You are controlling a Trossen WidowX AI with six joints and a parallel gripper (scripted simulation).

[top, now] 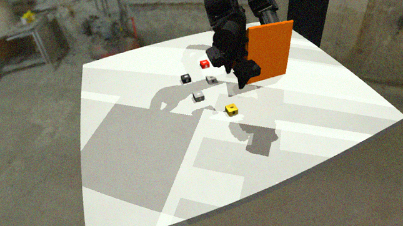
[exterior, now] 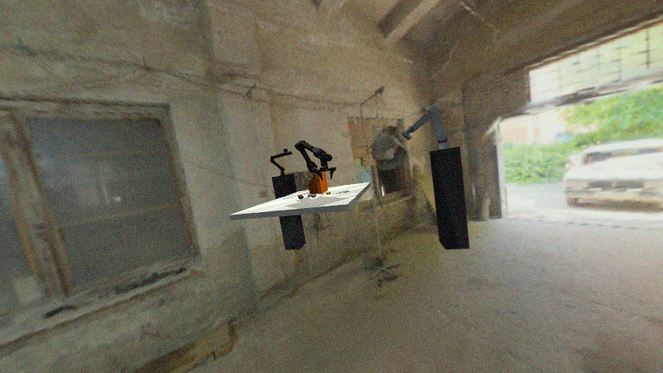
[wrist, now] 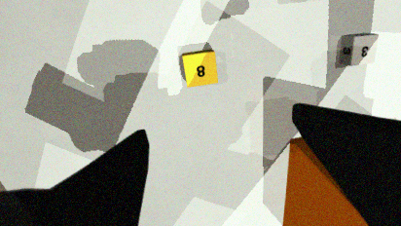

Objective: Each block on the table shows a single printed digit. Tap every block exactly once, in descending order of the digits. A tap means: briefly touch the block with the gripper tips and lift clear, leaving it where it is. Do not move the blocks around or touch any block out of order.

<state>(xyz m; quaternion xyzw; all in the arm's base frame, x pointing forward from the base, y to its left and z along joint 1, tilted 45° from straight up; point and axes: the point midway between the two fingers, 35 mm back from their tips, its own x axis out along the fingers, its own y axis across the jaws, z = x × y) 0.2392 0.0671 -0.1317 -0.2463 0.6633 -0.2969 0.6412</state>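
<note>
The red block lies 3 cm behind my gripper tip, 29 cm to the right of it and 11 cm below it. Round my gripper tip: yellow block (1 cm ahead, 11 cm below); then white block (1 cm behind, 18 cm to the right, 11 cm below); then grey block (8 cm ahead, 12 cm to the right, 11 cm below).
</note>
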